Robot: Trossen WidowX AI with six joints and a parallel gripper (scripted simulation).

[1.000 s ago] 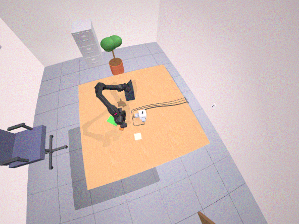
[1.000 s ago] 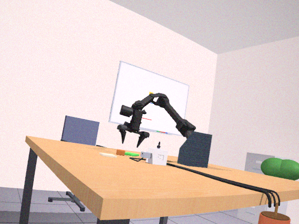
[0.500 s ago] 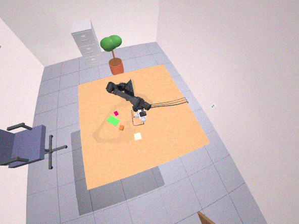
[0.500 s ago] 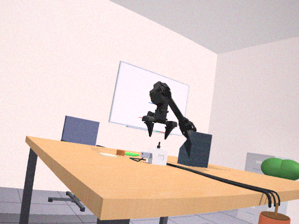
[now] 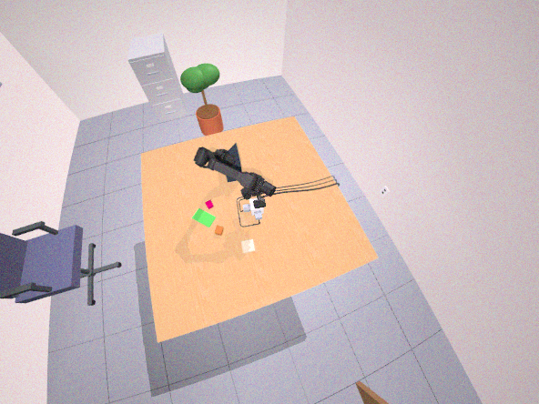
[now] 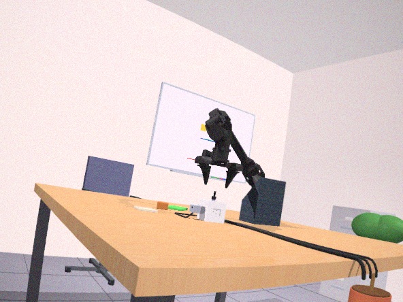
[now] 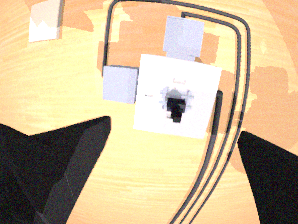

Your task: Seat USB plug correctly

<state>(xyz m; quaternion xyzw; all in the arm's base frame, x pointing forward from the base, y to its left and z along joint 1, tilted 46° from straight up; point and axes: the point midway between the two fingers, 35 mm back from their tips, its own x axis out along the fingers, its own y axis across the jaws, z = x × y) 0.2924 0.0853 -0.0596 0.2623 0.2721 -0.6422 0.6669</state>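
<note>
My gripper tip is 40 mm above the dark USB plug. Round my gripper tip: pink block (90 mm behind, 290 mm to the right, 120 mm below); then white pad (220 mm ahead, 100 mm to the right, 130 mm below); then orange block (100 mm ahead, 250 mm to the right, 120 mm below).
</note>
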